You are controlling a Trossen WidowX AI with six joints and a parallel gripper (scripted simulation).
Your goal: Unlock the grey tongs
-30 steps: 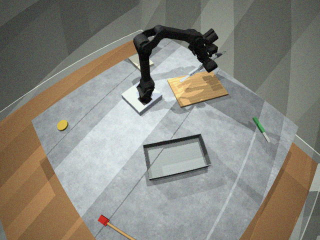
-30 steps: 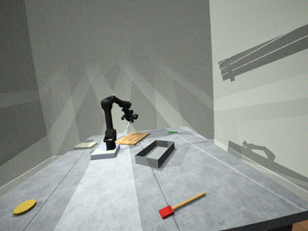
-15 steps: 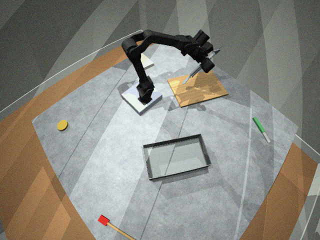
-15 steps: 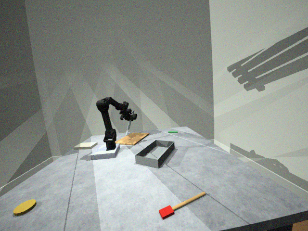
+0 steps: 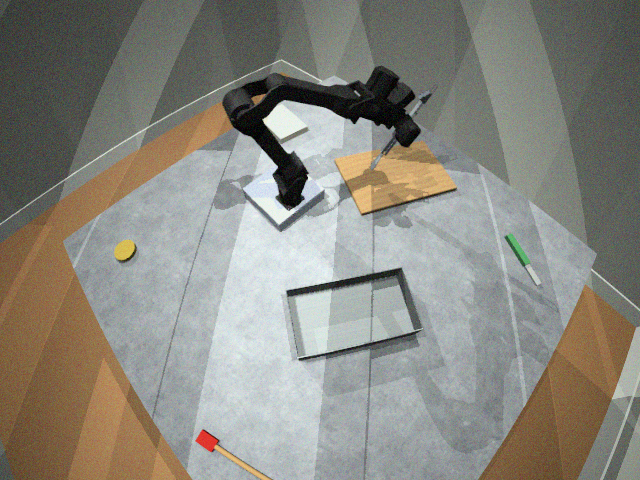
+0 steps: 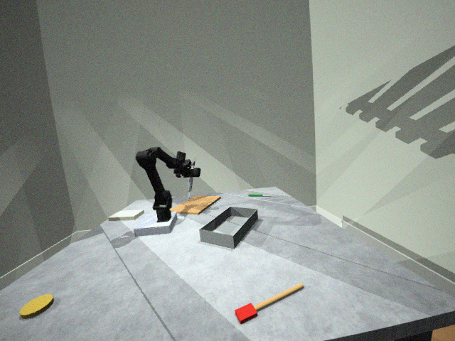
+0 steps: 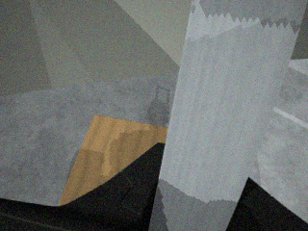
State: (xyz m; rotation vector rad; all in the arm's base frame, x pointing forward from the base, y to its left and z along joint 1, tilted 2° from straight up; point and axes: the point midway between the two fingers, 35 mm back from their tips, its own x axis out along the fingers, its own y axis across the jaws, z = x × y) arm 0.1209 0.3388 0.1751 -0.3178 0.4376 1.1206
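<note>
Now: the wooden board 210 mm below my gripper tip and 10 mm to the right of it. From my gripper tip the other things lie so: yellow disc (840 mm to the right, 360 mm behind, 210 mm below); then cream block (460 mm behind, 200 mm below, 140 mm to the right); then grey roasting tin (470 mm to the right, 230 mm ahead, 190 mm below).
</note>
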